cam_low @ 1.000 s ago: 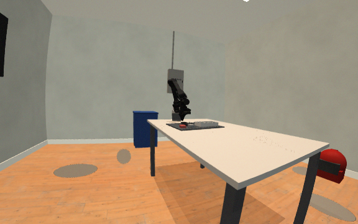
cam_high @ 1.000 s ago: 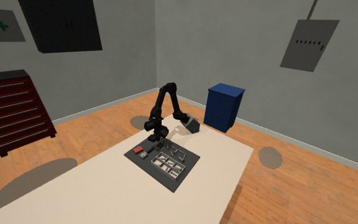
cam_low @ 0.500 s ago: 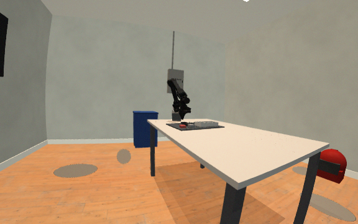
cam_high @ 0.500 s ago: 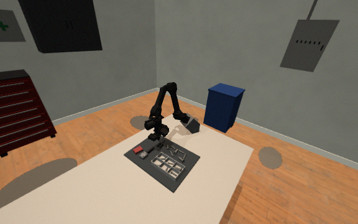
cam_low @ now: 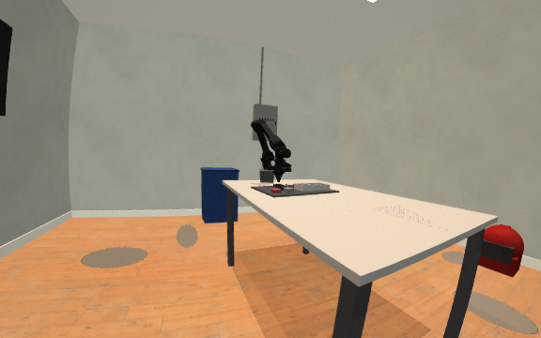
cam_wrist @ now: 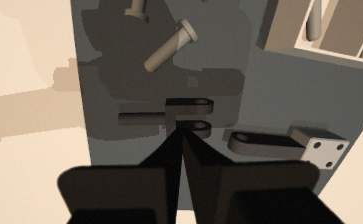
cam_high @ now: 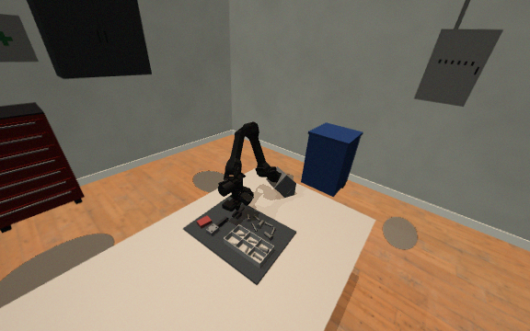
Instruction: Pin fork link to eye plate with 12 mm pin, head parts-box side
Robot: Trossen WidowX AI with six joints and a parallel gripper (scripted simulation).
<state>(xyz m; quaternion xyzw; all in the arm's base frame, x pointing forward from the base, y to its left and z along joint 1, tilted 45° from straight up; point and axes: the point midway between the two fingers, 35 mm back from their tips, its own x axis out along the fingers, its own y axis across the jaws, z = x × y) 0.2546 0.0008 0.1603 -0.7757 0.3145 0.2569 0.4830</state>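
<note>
The fork link is 6 cm below my hand. From my hand the other things lie so: eye plate: 8 cm ahead, 6 cm below, 2 cm to the right; then dark mat: 8 cm to the left, 8 cm below, 7 cm ahead; then grey block: 16 cm ahead, 5 cm below, 2 cm to the right.
</note>
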